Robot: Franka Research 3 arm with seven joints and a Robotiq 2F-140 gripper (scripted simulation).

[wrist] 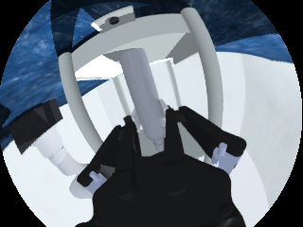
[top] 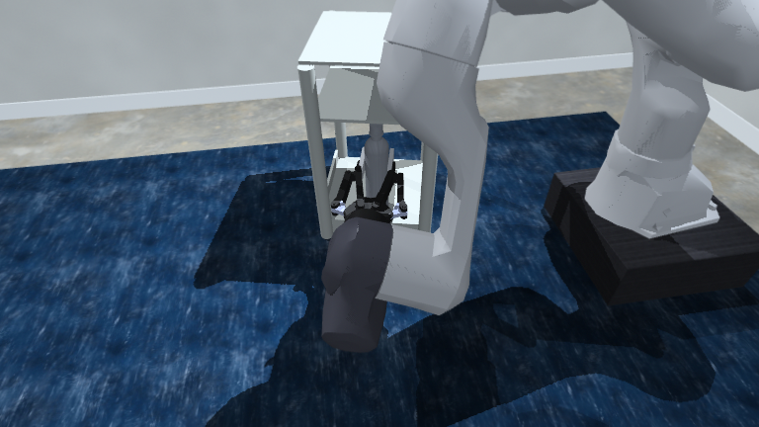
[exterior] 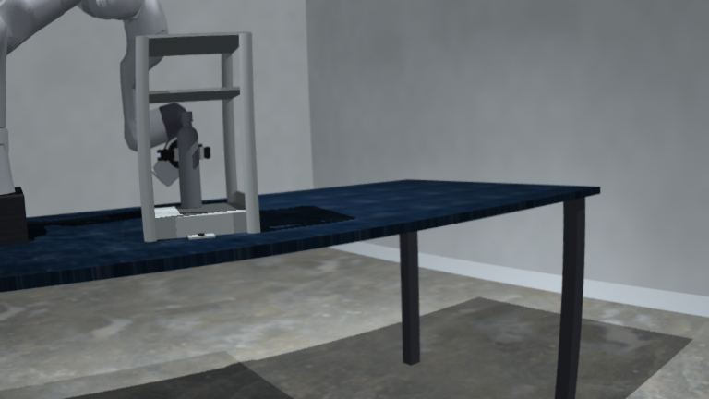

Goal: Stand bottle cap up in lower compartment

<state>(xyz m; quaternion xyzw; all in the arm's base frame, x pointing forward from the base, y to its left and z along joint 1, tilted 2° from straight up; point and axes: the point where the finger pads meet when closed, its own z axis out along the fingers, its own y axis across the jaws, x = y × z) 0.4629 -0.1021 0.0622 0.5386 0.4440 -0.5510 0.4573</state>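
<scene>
Right now the white shelving unit is 60 mm to the right of my hand, 40 mm above it and 10 mm behind it.
</scene>
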